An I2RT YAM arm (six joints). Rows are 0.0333 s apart.
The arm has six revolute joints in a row. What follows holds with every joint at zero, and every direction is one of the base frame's.
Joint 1 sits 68 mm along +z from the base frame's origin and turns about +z.
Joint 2 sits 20 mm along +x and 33.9 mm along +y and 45.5 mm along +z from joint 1 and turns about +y.
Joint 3 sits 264 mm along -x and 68.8 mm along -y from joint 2 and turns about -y.
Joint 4 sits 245 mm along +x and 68.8 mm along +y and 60 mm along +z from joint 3 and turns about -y.
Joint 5 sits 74 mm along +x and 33.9 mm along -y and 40.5 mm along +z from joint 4 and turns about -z.
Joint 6 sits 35.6 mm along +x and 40.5 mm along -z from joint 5 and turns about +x.
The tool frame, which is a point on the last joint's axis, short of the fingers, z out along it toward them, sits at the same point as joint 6; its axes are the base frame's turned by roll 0, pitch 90 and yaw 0 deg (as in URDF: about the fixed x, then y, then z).
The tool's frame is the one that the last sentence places.
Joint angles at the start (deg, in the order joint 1, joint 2, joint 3, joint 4, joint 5, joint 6):
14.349 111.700 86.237 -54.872 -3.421 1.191
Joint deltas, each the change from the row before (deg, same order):
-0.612 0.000 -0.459 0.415 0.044 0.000
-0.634 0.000 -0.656 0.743 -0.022 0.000
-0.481 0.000 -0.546 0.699 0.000 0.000
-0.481 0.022 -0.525 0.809 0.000 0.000
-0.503 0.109 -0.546 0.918 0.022 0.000
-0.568 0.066 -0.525 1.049 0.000 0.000
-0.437 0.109 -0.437 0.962 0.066 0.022
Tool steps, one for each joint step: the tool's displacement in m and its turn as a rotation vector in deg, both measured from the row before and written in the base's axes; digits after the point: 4 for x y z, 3 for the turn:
0.0005 -0.0041 -0.0020 -0.053 0.032 -0.619
0.0006 -0.0042 -0.0028 0.041 -0.080 -0.630
0.0005 -0.0032 -0.0023 0.034 -0.149 -0.481
0.0007 -0.0031 -0.0023 0.056 -0.256 -0.481
0.0010 -0.0032 -0.0029 0.033 -0.262 -0.507
0.0012 -0.0036 -0.0025 0.090 -0.449 -0.568
0.0012 -0.0028 -0.0024 0.019 -0.419 -0.471

